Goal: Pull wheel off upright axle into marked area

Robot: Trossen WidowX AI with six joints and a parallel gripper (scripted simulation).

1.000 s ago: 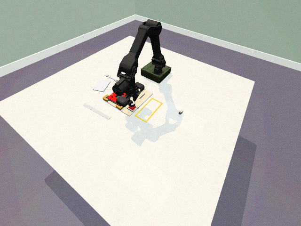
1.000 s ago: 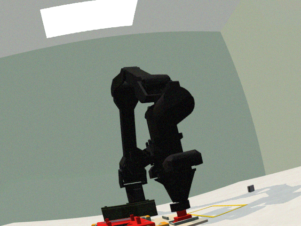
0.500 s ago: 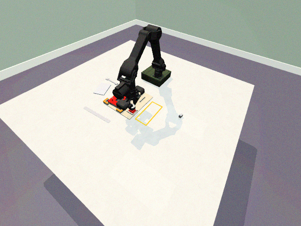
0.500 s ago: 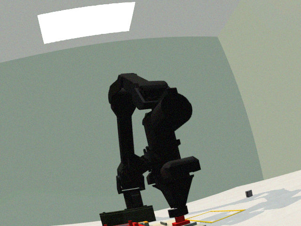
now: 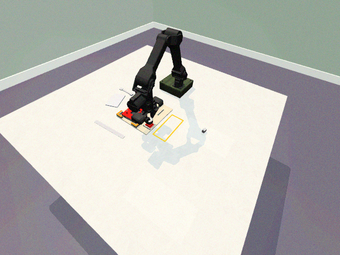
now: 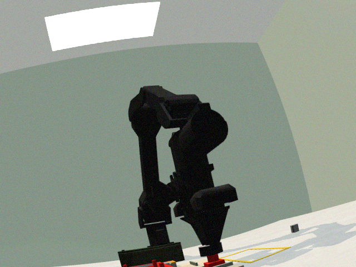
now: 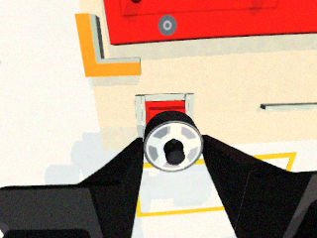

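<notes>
Now: the upright axle 10 mm below my gripper tip. From my gripper tip the other things lie so: wheel right at my gripper tip.
</notes>
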